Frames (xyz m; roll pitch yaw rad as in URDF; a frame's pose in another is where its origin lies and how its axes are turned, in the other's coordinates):
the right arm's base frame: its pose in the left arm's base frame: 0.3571 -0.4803 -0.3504 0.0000 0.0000 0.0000
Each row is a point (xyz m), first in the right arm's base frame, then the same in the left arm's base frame.
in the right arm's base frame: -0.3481 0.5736 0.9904
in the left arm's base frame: 0.0090 0.0933 0.6400
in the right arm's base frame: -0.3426 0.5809 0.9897
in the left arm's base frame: 0.0145 0.1006 0.6393
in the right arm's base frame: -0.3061 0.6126 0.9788
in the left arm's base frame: 0.0510 0.1323 0.6284
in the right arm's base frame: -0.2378 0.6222 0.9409
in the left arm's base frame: 0.1193 0.1419 0.5905
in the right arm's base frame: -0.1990 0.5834 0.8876
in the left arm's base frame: 0.1581 0.1031 0.5372
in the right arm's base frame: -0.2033 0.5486 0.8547
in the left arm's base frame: 0.1538 0.0683 0.5043
